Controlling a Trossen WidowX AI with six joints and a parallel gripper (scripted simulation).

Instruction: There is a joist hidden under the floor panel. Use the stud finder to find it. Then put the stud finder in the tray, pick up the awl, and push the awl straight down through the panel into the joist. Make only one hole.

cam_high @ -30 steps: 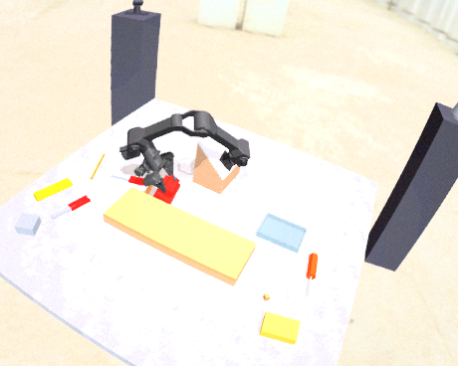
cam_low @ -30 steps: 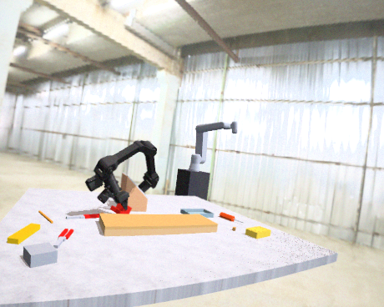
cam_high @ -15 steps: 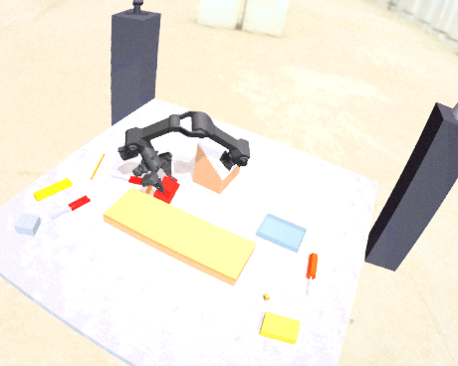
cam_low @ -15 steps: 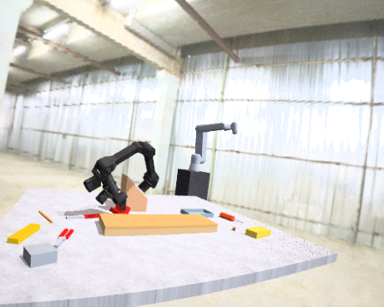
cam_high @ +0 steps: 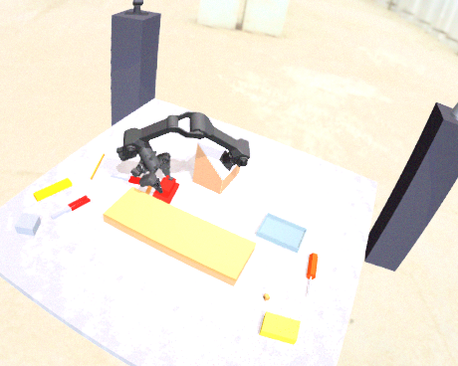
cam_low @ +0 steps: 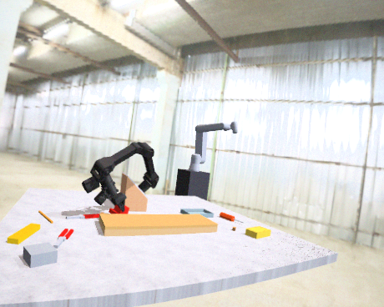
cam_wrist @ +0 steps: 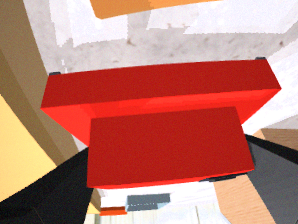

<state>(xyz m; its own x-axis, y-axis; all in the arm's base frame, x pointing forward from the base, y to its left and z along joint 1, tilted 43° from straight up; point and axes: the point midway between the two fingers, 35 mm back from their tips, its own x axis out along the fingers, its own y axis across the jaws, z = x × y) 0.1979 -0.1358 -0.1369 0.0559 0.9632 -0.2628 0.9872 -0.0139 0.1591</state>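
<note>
The red stud finder is 2 cm behind my gripper tip, 1 cm to the left of it and 1 cm above it. The rest, counted from my gripper tip: pencil 34 cm to the right, 4 cm below, 1 cm behind; yellow bar 41 cm to the right, 20 cm ahead, 3 cm below; awl 8 cm to the right, 4 cm below, 4 cm behind.
</note>
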